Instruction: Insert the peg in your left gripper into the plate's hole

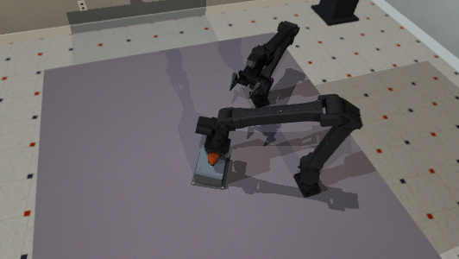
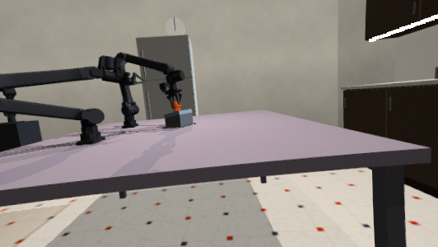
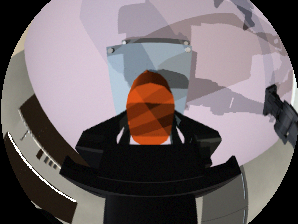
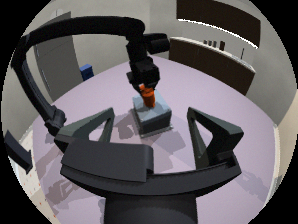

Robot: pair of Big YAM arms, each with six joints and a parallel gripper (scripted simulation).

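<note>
Right now my left hand is 10 mm to the left of the orange peg and 20 mm above it. Also, from my left hand: blue-grey plate block: 10 mm ahead, 10 mm to the right, 70 mm below.
</note>
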